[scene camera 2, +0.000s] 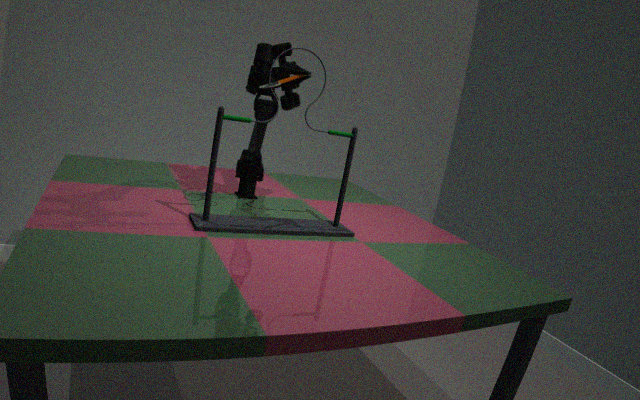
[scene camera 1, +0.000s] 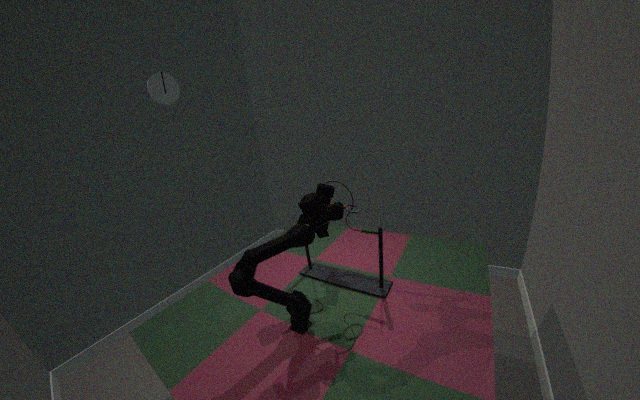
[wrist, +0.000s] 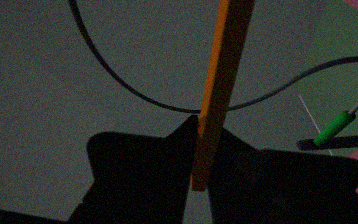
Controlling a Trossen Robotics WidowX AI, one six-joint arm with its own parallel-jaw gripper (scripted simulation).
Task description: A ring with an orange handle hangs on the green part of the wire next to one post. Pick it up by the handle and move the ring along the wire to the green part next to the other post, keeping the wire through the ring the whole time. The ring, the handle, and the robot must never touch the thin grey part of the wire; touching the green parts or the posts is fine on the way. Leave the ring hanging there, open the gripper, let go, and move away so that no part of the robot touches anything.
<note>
My gripper carries a thin ring.
My gripper shows as well in the wrist view.
</note>
